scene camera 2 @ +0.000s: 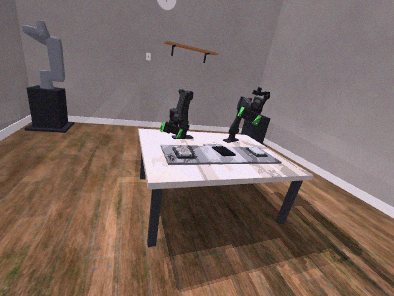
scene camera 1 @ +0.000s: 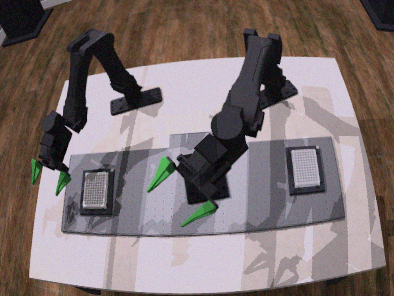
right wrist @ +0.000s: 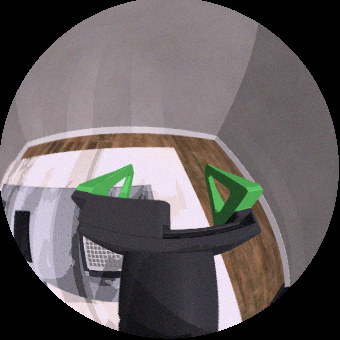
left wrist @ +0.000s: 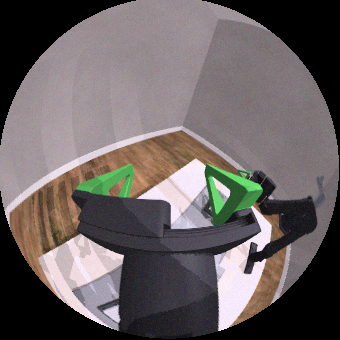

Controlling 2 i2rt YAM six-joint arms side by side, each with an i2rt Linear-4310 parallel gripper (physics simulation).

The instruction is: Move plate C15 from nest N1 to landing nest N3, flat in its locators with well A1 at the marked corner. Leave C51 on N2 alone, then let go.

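A pale gridded plate (scene camera 1: pixel 95 190) (scene camera 2: pixel 184 150) (right wrist: pixel 102 255) lies in a dark nest (scene camera 1: pixel 97 212) at the left of scene camera 1. A white plate (scene camera 1: pixel 305 167) (scene camera 2: pixel 257 150) lies in another dark nest (scene camera 1: pixel 306 191) at the right. The middle black nest (scene camera 1: pixel 192 196) (scene camera 2: pixel 223 150) (right wrist: pixel 22 235) holds no visible plate; the left arm partly hides it. Labels and the A1 mark are unreadable. My left gripper (scene camera 1: pixel 165 208) (scene camera 2: pixel 248 119) (left wrist: pixel 168 167) is open, above and left of the middle nest. My right gripper (scene camera 1: pixel 46 189) (scene camera 2: pixel 171 132) (right wrist: pixel 168 167) is open, left of the left nest.
All three nests stand on a grey perforated board (scene camera 1: pixel 135 220) on the white table (scene camera 1: pixel 200 260). The left forearm reaches over the board's middle. The right gripper hangs near the table's left edge in scene camera 1. A wall shelf (scene camera 2: pixel 191 48) is behind the table.
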